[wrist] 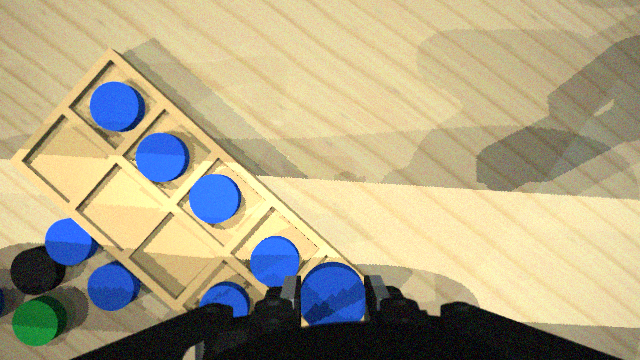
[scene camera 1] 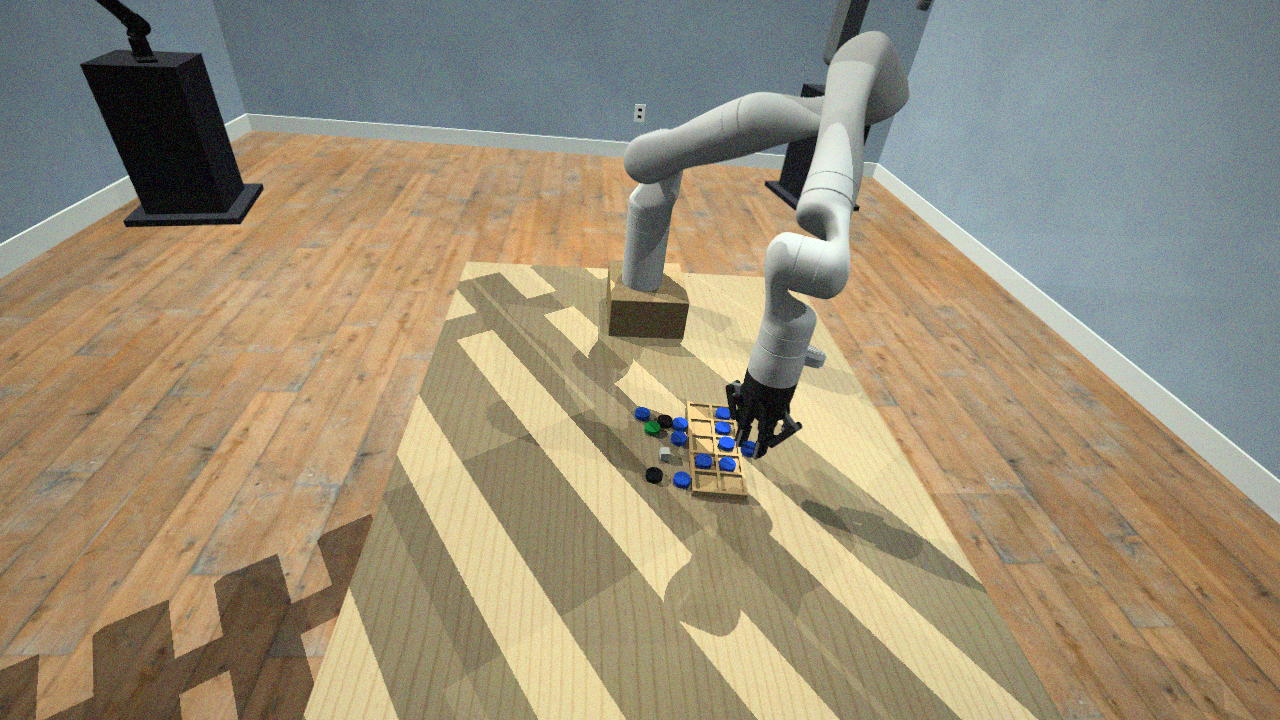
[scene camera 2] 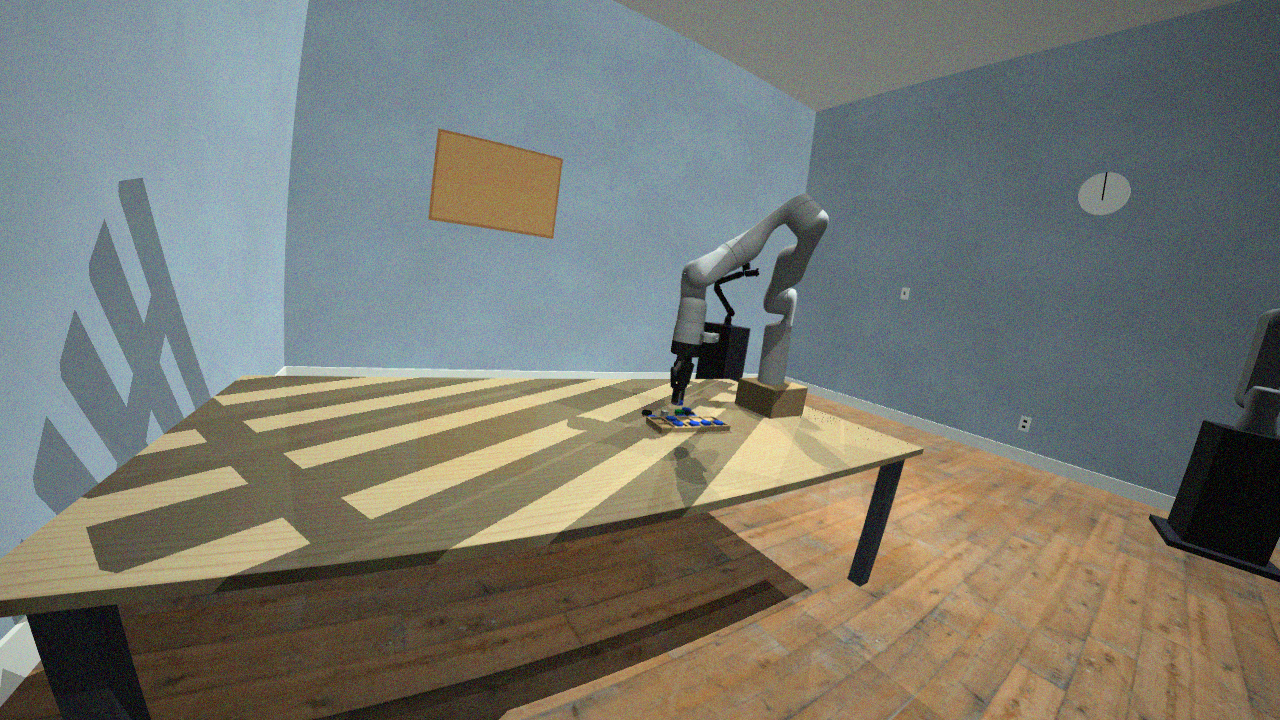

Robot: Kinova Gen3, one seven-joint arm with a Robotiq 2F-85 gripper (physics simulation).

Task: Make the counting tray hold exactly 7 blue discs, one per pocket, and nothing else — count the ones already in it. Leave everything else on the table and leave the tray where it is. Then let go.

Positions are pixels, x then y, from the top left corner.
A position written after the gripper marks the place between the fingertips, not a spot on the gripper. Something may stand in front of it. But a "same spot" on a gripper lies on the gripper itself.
gripper: wrist; scene camera 1 748,450; scene camera 2
wooden counting tray: wrist 91,173; scene camera 1; scene camera 2
same spot on gripper: (wrist: 212,324) = (scene camera 2: 688,380)
same spot on wooden counting tray: (scene camera 1: 702,438) = (scene camera 2: 690,420)
